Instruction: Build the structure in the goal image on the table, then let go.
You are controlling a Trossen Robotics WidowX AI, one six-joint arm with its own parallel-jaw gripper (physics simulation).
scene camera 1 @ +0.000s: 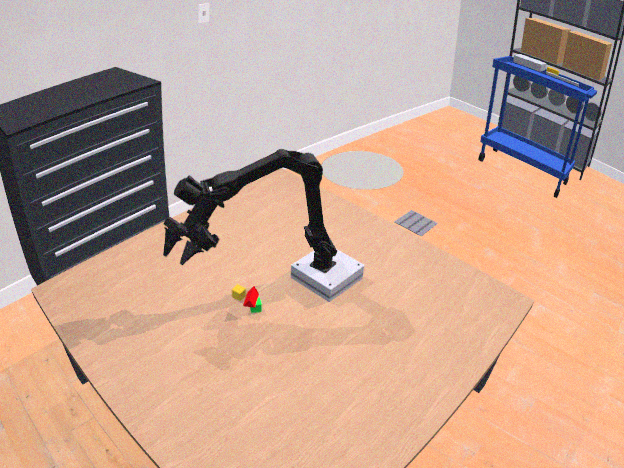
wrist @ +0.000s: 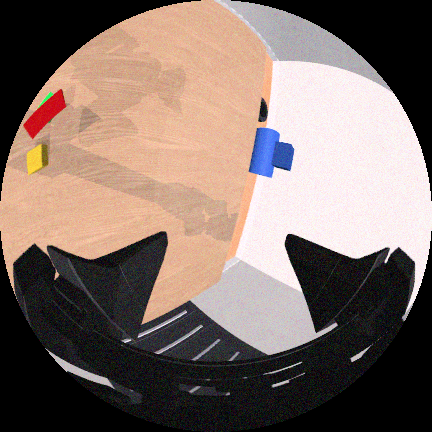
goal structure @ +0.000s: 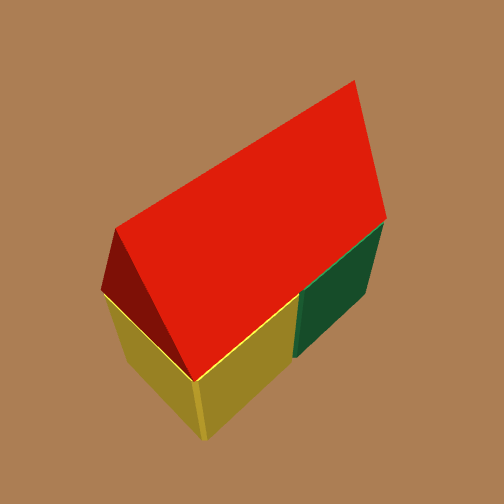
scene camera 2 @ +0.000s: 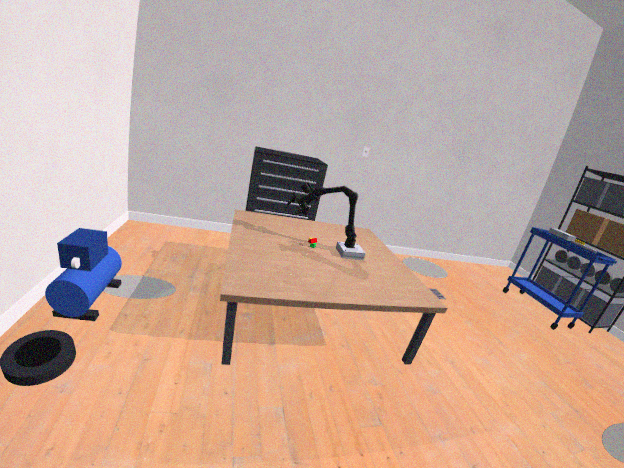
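Seen in the pictures: gripper, fingertip midpoint: [scene camera 1: 172, 260] [wrist: 228, 239] [scene camera 2: 289, 209]; arm's base at its link origin: [scene camera 1: 322, 264] [scene camera 2: 349, 246].
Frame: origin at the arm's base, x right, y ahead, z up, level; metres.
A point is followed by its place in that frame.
Observation:
A green block [scene camera 1: 256, 306] {x 0.057, y 0.266, z -0.030 m} [scene camera 2: 313, 245] {x 0.053, y 0.259, z -0.037 m} stands on the table [scene camera 1: 322, 392] {x -0.281, y 0.403, z -0.056 m} [scene camera 2: 282, 282] {x -0.420, y 0.597, z -0.055 m} [wrist: 190, 135] {x 0.135, y 0.553, z -0.055 m}; in the wrist view a sliver of the green block [wrist: 46, 100] shows. A red block [scene camera 1: 251, 297] {x 0.071, y 0.271, z 0.002 m} [scene camera 2: 312, 240] {x 0.068, y 0.269, z -0.005 m} [wrist: 45, 114], wedge-like in scene camera 1, rests on the green block and looks tilted or overhanging toward the yellow cube. The yellow cube [scene camera 1: 238, 292] {x 0.136, y 0.258, z -0.023 m} [wrist: 36, 159] sits on the table close beside them; whether it touches the red block I cannot tell. My gripper [scene camera 1: 173, 257] {x 0.229, y 0.430, z 0.154 m} [wrist: 228, 239] {x 0.229, y 0.430, z 0.154 m} is wide open and empty, high above the table, away from the blocks.
The arm's pale base [scene camera 1: 327, 276] {x -0.045, y 0.040, z -0.001 m} [scene camera 2: 350, 250] {x -0.074, y 0.027, z 0.000 m} stands on the table near the blocks. A dark drawer cabinet [scene camera 1: 100, 166] [scene camera 2: 287, 176] stands beyond the table's edge. A blue cart [scene camera 1: 529, 153] and a blue compressor [scene camera 2: 83, 282] [wrist: 265, 152] stand on the floor.

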